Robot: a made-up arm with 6 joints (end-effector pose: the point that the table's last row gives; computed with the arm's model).
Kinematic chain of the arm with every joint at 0, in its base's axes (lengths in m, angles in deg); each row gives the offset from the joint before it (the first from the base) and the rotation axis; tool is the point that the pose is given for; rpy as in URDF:
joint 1: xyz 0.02 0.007 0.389 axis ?
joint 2: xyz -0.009 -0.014 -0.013 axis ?
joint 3: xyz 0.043 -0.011 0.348 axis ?
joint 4: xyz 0.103 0 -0.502 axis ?
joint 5: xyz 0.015 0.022 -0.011 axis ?
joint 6: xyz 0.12 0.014 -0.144 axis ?
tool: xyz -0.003 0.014 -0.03 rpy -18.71 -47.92 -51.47
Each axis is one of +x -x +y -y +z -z.
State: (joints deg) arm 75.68 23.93 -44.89 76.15 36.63 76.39
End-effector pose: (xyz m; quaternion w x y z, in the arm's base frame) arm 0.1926 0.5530 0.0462 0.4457 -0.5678 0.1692 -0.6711
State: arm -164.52 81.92 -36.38 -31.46 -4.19 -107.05
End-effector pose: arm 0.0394 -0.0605 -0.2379 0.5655 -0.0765 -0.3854 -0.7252
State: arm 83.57 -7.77 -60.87 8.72 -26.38 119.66
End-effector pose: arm 0.1207 0.6697 0.8002 0.6319 0.2090 0.3610 -0.6532
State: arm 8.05 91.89 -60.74 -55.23 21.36 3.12
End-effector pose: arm 0.0608 0.0673 -0.3429 0.9472 -0.2681 -0.0728 0.1601
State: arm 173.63 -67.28 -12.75 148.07 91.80 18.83
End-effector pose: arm -0.3325 0.0278 0.7048 0.4539 -0.4963 0.5699 0.4721
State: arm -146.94 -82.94 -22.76 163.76 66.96 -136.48
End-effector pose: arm -0.2036 -0.1152 0.8457 0.3527 0.4322 0.8281 0.0548
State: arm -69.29 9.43 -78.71 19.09 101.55 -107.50
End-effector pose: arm 0.2945 -0.5487 0.4545 0.8780 0.1007 -0.3561 -0.3036
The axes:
joint 1: +z
joint 2: +y
joint 3: +y
joint 4: -z
joint 5: +y
joint 6: -z

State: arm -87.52 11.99 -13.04 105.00 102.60 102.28
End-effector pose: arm 0.1765 -0.2883 0.1048 0.2285 -0.2493 -0.9406 0.0294
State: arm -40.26 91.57 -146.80 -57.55 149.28 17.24
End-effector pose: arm 0.4332 -0.5374 0.0521 0.3136 -0.8445 0.3911 -0.1884
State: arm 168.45 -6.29 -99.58 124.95 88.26 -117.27
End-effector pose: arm -0.5268 0.0298 1.1042 0.0958 0.6915 0.6890 0.1948
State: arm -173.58 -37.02 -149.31 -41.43 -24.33 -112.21
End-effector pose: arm 0.5056 -0.0576 1.2783 0.1279 -0.5193 0.6103 0.5844
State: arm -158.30 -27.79 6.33 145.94 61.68 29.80
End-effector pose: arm -0.2738 -0.0865 0.1196 0.7190 -0.6843 -0.0379 0.1158
